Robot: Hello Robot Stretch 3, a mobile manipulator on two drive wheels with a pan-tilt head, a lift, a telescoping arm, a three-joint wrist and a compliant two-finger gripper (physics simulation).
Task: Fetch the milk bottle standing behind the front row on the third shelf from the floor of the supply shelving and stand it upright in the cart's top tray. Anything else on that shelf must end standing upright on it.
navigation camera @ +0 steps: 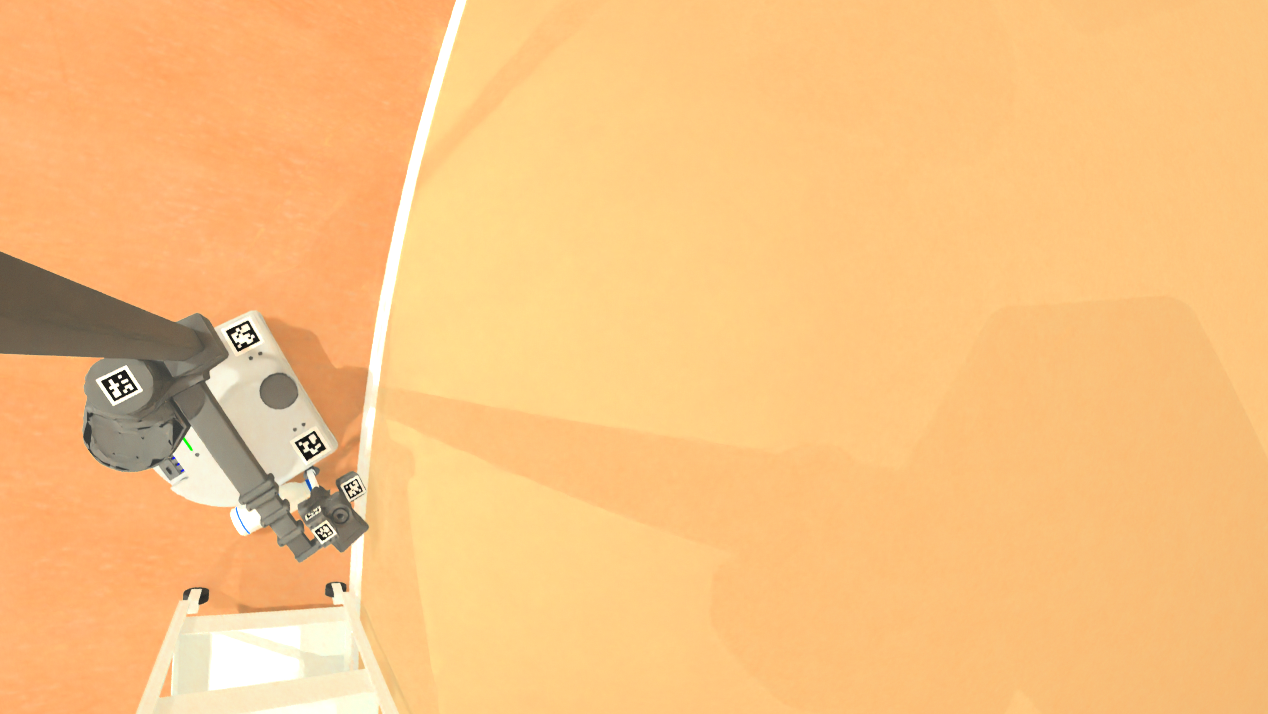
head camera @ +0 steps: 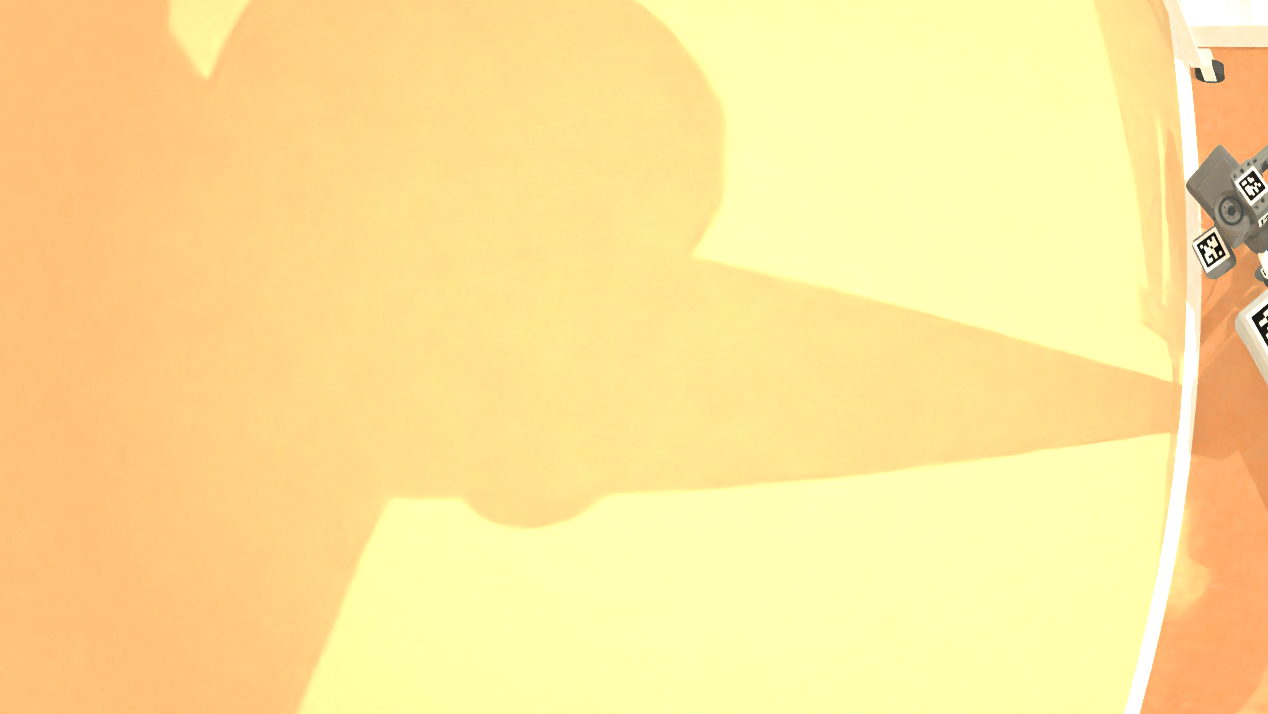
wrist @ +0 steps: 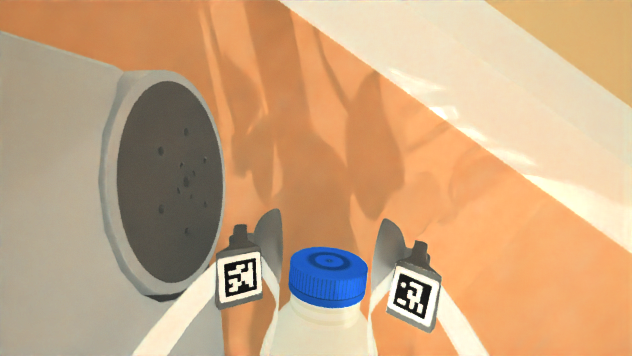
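Where they show: gripper, fingertip midpoint: [head camera: 1257,254] [wrist: 328,238]; robot's base, link origin: [navigation camera: 278,388].
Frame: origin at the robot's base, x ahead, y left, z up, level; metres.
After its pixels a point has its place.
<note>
The milk bottle [wrist: 328,293] @[x -0.055, y -0.236, z 0.055 m] [navigation camera: 243,519] @[x -0.209, y -0.206, z 0.067 m], white with a blue cap, lies on the orange floor beside my base. In the wrist view its cap and neck sit between my two fingers, with a small gap on each side of the cap. My gripper [wrist: 328,238] @[x -0.042, y -0.236, z 0.015 m] [navigation camera: 325,514] [head camera: 1228,208] is open, low over the floor and straddling the bottle. The cart [navigation camera: 264,618] @[x -0.281, y -0.385, z 0.161 m] shows only as a white frame at the bottom left of the navigation view, and one caster of the cart [head camera: 1208,71] @[x -0.151, y -0.477, z 0.061 m] shows in the head view.
My grey-white base [wrist: 60,196] @[x 0.006, y -0.170, z 0.117 m] [navigation camera: 273,400] @[x -0.014, y -0.010, z 0.175 m] is just left of the bottle. A wall with a white baseboard [wrist: 490,98] @[x 0.030, y -0.301, z 0.068 m] [navigation camera: 388,308] @[x 0.307, y 0.049, z 0.090 m] runs close on the right and fills most of the head and navigation views.
</note>
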